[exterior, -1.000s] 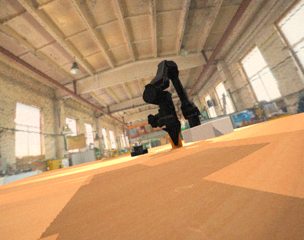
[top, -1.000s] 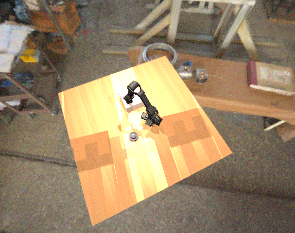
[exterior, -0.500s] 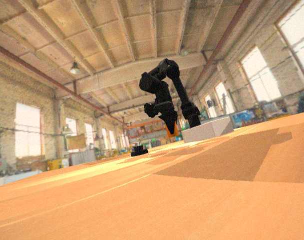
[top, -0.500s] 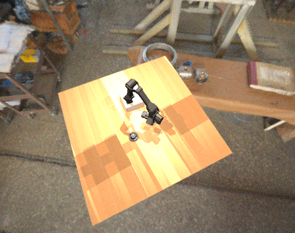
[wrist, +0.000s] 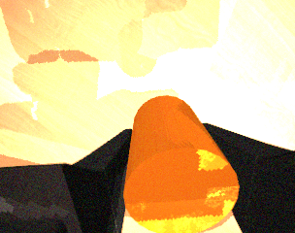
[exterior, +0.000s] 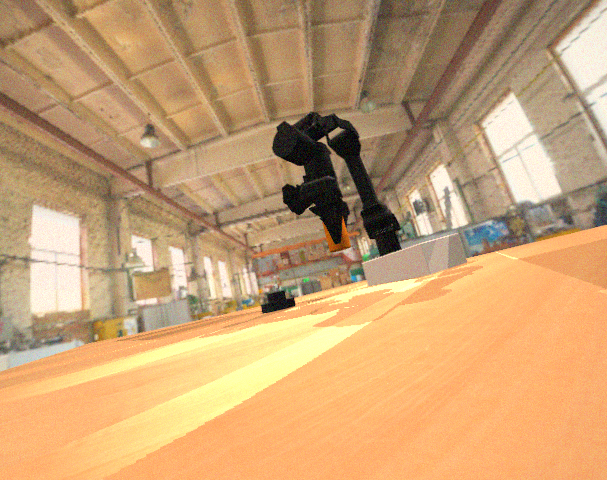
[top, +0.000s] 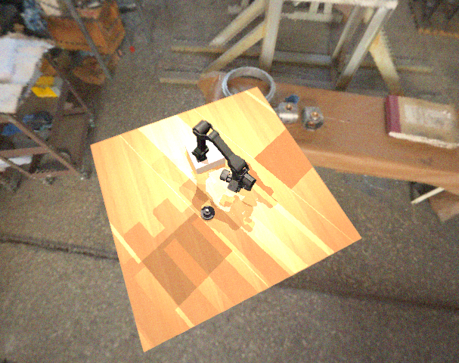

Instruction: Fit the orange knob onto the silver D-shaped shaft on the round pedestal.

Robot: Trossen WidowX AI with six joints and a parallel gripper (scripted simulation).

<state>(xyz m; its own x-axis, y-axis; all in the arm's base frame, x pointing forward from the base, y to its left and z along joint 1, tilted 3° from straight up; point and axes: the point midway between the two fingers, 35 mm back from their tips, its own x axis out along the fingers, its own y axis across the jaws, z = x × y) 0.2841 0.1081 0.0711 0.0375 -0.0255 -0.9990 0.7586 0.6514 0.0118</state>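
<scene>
My gripper tip is 50 mm short of the round dark pedestal, 210 mm to the left of it and 70 mm above it. From my gripper tip the other things lie so: orange knob 30 mm above.
</scene>
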